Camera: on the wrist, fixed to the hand. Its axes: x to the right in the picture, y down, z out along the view.
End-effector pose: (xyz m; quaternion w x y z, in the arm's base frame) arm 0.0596 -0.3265 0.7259 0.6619 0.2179 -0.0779 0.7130
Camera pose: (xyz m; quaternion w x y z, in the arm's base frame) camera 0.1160 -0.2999 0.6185 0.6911 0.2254 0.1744 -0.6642
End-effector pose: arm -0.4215 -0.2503 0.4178 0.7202 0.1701 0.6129 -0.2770
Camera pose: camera -0.5452 -0.2516 0.4284 0.1883 0.5887 -0.0621 0.7837
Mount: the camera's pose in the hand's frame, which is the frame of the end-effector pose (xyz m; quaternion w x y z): -0.0219 -0.0772 -0.0948 0.0194 0.0712 -0.1362 -0.9879
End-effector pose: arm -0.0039 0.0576 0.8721 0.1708 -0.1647 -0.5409 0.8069
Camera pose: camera 0.0658 0.1526 0.9114 0.7385 0.6533 -0.1390 -0.0921
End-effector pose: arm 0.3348 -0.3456 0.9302 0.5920 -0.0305 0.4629 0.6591
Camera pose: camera 0.3556 -0.4333 0.8448 0.7278 -0.3260 -0.0549 -0.6008
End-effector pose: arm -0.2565 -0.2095 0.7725 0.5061 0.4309 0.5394 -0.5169
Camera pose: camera -0.3398 -0.1213 0.7992 0.4581 0.5589 -0.3304 0.6071
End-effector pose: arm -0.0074 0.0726 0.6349 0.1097 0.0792 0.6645 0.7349
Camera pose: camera -0.0068 -0.0170 0.5489 0.8130 -0.5470 0.1285 -0.1522
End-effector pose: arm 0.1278 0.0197 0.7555 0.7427 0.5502 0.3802 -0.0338
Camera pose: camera 0.0261 0.0613 0.6976 0.0064 0.3167 -0.4474 0.8364
